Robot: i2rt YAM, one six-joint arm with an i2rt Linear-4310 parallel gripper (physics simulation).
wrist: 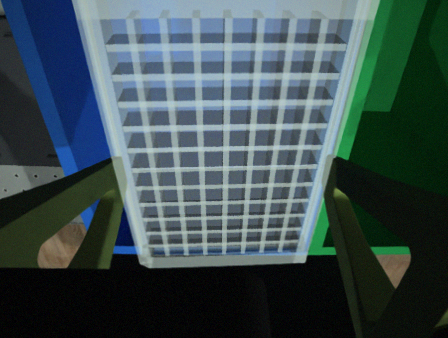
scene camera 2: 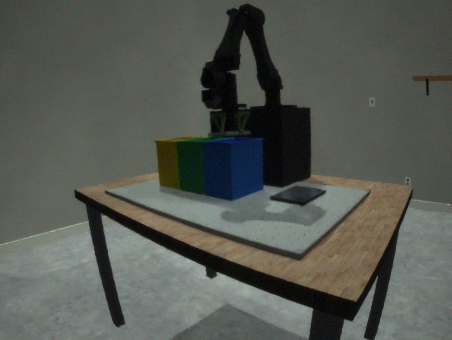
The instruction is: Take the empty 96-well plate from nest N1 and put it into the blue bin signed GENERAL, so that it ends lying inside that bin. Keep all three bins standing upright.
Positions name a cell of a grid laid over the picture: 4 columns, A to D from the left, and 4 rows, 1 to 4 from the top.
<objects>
A blue bin shows in the wrist view (A1) and in scene camera 2 (C2). A green bin shows in the wrist view (D2) and in scene camera 2 (B2).
</objects>
